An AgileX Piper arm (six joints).
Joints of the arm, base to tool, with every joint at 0 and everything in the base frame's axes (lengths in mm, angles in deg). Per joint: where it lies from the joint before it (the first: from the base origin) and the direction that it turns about. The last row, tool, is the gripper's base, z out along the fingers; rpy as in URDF.
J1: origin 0.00 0.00 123.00 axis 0 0 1
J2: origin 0.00 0.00 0.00 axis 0 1 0
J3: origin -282.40 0.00 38.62 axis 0 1 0
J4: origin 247.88 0.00 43.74 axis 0.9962 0 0.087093
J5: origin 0.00 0.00 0.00 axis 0 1 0
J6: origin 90.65 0.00 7.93 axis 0.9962 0 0.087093
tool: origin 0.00 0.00 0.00 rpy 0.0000 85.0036 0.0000
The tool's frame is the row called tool.
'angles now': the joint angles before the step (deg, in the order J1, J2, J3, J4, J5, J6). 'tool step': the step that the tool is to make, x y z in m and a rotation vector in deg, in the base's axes. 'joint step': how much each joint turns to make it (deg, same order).
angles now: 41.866 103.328 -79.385 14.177 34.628 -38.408
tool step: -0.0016 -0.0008 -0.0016 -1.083 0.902 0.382
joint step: 0.062 0.036 0.007 -0.433 1.369 0.166
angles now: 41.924 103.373 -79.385 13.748 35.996 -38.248
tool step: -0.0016 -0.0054 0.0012 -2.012 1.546 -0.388
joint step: -0.332 -0.492 -0.129 -1.598 2.990 1.473
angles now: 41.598 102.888 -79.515 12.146 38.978 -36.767
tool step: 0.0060 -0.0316 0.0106 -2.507 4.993 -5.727
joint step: -4.251 -2.475 0.004 -1.207 7.550 3.845
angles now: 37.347 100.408 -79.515 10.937 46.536 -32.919
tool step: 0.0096 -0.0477 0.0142 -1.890 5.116 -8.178
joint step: -7.173 -3.162 0.162 -0.330 8.031 2.850
